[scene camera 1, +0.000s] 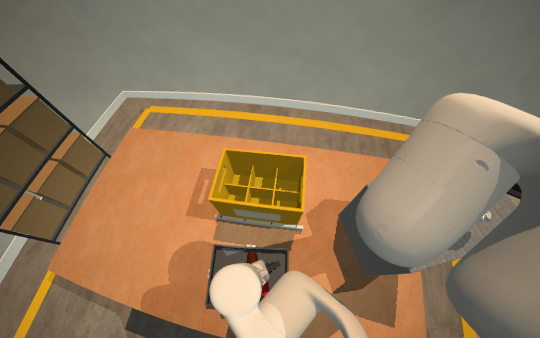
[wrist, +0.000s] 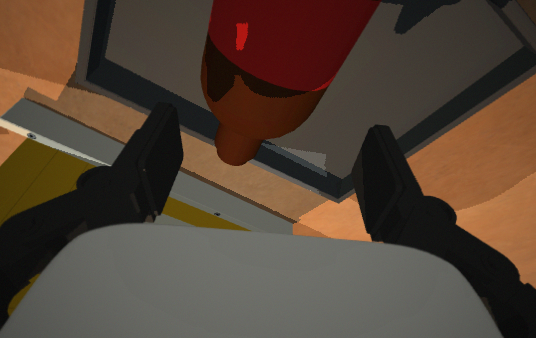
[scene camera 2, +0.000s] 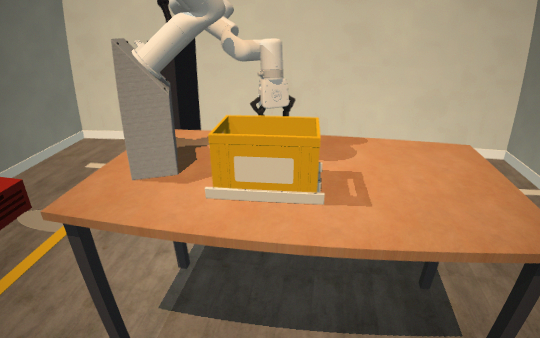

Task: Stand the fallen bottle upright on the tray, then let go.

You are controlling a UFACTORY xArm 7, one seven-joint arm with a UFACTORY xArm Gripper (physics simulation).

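Seen in the pictures: gripper, fingertip midpoint: (wrist: 271, 140); arm's base at its link origin: (scene camera 2: 145, 65).
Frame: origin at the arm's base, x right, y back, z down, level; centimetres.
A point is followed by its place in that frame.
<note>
The brown bottle with a red band (scene camera 1: 252, 256) @(z 27.5, x -21.7, y -34.5 cm) (wrist: 280, 45) @(z 25.5, x -29.1, y -29.3 cm) lies on its side on the dark-rimmed grey tray (scene camera 1: 280, 255) @(z 32.8, x -17.2, y -26.9 cm) (wrist: 150, 40) @(z 32.8, x -20.0, y -26.7 cm). Its neck points toward the crate side and overlaps the tray's rim in the wrist view. My gripper (scene camera 2: 274, 114) @(z 23.5, x -26.8, y -32.1 cm) (wrist: 271, 140) @(z 23.5, x -26.8, y -32.1 cm) is open and empty, above the bottle's neck end. In the wrist view the fingers stand wide on both sides of the neck, apart from it. The arm hides much of the bottle and tray in scene camera 1. The crate hides both in scene camera 2.
A yellow crate with compartments (scene camera 1: 290, 217) @(z 22.9, x -6.6, y -28.6 cm) (scene camera 2: 225, 165) @(z 24.1, x 10.7, y -34.9 cm) (wrist: 55, 165) @(z 29.0, x -6.6, y -28.5 cm) stands beside the tray. A pale rail (scene camera 1: 260, 223) @(z 30.5, x -10.6, y -37.5 cm) (scene camera 2: 265, 195) @(z 31.5, x 8.7, y -45.1 cm) (wrist: 75, 130) @(z 32.4, x -7.7, y -27.9 cm) runs along the crate's base. The arm's grey pedestal (scene camera 2: 150, 115) @(z 13.6, x 8.7, y -8.5 cm) stands at one side of the table.
</note>
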